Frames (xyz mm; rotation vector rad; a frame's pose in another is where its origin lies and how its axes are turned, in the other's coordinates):
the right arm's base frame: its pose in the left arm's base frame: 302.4 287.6 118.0 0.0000 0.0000 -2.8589
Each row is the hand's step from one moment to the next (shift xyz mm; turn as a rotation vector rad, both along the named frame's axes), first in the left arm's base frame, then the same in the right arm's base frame.
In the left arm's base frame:
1: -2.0 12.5 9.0 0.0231 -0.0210 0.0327
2: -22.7 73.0 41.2 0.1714 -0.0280 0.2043
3: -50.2 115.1 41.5 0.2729 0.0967 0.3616
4: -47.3 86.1 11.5 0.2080 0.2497 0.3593
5: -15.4 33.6 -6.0 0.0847 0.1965 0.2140
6: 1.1 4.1 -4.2 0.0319 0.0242 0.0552
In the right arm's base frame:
1: -1.6 -12.6 9.0 -0.0163 0.0266 0.0327
2: 1.4 -76.4 41.2 -0.1568 0.0747 0.2043
3: 16.1 -124.5 41.5 -0.2890 -0.0167 0.3616
4: 21.4 -95.9 11.5 -0.2694 -0.1818 0.3593
5: 5.4 -36.6 -6.0 -0.1362 -0.1651 0.2140
6: -2.2 -3.6 -4.2 -0.0374 -0.0143 0.0552

